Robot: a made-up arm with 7 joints. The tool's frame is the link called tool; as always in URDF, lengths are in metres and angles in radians.
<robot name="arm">
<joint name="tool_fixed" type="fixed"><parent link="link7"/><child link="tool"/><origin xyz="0 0 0"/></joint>
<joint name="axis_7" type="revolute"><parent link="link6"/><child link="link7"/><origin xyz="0 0 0"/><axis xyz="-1 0 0"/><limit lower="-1.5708" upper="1.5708"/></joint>
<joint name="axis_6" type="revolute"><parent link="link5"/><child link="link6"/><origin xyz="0 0 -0.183"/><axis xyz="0 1 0"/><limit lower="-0.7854" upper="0.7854"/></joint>
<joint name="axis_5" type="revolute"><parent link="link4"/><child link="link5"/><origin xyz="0 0 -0.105"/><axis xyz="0 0 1"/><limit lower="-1.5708" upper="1.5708"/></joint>
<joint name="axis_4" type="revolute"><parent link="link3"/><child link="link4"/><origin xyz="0 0 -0.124"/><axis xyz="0 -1 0"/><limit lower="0" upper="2.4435"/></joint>
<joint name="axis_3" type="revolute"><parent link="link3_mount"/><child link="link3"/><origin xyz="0 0 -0.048"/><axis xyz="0 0 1"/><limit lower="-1.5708" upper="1.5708"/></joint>
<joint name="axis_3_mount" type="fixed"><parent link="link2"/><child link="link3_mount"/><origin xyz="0 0 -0.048"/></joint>
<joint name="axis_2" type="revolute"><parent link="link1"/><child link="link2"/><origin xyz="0 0.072 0"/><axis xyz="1 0 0"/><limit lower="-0.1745" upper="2"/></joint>
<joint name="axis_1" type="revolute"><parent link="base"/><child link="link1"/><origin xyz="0 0.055 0"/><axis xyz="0 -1 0"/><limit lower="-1.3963" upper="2"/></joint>
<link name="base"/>
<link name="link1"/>
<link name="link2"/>
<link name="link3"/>
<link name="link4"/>
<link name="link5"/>
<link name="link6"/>
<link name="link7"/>
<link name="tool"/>
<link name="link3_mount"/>
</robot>
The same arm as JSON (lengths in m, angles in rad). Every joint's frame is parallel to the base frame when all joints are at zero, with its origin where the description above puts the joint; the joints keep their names.
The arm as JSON. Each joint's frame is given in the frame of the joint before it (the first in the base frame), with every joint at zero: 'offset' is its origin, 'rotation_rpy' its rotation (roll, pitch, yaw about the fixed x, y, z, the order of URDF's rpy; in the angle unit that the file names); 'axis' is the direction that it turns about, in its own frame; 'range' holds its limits. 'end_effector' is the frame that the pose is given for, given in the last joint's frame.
{
  "length_unit": "m",
  "angle_unit": "rad",
  "chain": [
    {
      "id": "axis_1",
      "offset": [
        0.0,
        0.055,
        0.0
      ],
      "rotation_rpy": [
        0.0,
        0.0,
        0.0
      ],
      "axis": [
        0.0,
        -1.0,
        0.0
      ],
      "range": [
        -1.3963,
        2.0
      ]
    },
    {
      "id": "axis_2",
      "offset": [
        0.0,
        0.072,
        0.0
      ],
      "rotation_rpy": [
        0.0,
        0.0,
        0.0
      ],
      "axis": [
        1.0,
        0.0,
        0.0
      ],
      "range": [
        -0.1745,
        2.0
      ]
    },
    {
      "id": "axis_3",
      "offset": [
        0.0,
        0.0,
        -0.096
      ],
      "rotation_rpy": [
        0.0,
        0.0,
        0.0
      ],
      "axis": [
        0.0,
        0.0,
        1.0
      ],
      "range": [
        -1.5708,
        1.5708
      ]
    },
    {
      "id": "axis_4",
      "offset": [
        0.0,
        0.0,
        -0.124
      ],
      "rotation_rpy": [
        0.0,
        0.0,
        0.0
      ],
      "axis": [
        0.0,
        -1.0,
        0.0
      ],
      "range": [
        0.0,
        2.4435
      ]
    },
    {
      "id": "axis_5",
      "offset": [
        0.0,
        0.0,
        -0.105
      ],
      "rotation_rpy": [
        0.0,
        0.0,
        0.0
      ],
      "axis": [
        0.0,
        0.0,
        1.0
      ],
      "range": [
        -1.5708,
        1.5708
      ]
    },
    {
      "id": "axis_6",
      "offset": [
        0.0,
        0.0,
        -0.183
      ],
      "rotation_rpy": [
        0.0,
        0.0,
        0.0
      ],
      "axis": [
        0.0,
        1.0,
        0.0
      ],
      "range": [
        -0.7854,
        0.7854
      ]
    },
    {
      "id": "axis_7",
      "offset": [
        0.0,
        0.0,
        0.0
      ],
      "rotation_rpy": [
        0.0,
        0.0,
        0.0
      ],
      "axis": [
        -1.0,
        0.0,
        0.0
      ],
      "range": [
        -1.5708,
        1.5708
      ]
    }
  ],
  "end_effector": {
    "offset": [
      0.0,
      0.0,
      0.0
    ],
    "rotation_rpy": [
      0.0,
      0.0,
      0.0
    ]
  }
}

